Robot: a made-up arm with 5 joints. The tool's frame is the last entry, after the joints.
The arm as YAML. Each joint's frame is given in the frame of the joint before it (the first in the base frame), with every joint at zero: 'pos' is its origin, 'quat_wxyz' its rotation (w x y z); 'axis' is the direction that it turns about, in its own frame. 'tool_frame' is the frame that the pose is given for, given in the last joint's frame.
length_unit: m
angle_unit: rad
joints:
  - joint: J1
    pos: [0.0, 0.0, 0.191]
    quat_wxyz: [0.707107, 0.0, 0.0, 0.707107]
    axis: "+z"
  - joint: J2
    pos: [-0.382, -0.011, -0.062]
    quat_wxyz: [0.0, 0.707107, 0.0, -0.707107]
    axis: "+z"
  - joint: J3
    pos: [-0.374, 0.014, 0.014]
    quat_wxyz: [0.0, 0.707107, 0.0, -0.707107]
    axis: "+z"
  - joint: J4
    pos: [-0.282, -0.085, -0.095]
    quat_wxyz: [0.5, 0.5, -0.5, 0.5]
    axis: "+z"
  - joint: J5
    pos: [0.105, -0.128, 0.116]
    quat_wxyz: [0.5, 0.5, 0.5, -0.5]
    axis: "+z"
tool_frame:
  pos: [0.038, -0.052, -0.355]
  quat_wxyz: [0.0, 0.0, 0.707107, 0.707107]
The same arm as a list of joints. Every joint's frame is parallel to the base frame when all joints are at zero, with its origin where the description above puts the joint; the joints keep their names.
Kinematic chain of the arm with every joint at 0, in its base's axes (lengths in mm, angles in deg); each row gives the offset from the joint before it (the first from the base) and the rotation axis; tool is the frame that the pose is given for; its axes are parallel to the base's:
J1: xyz 0 0 191 axis +z
J2: xyz 11 -382 -62 axis -y
J3: xyz 14 -14 374 axis +z
J4: xyz 85 -282 -95 axis +x
J5: xyz 116 128 105 axis +y
tool: xyz -38 -355 -52

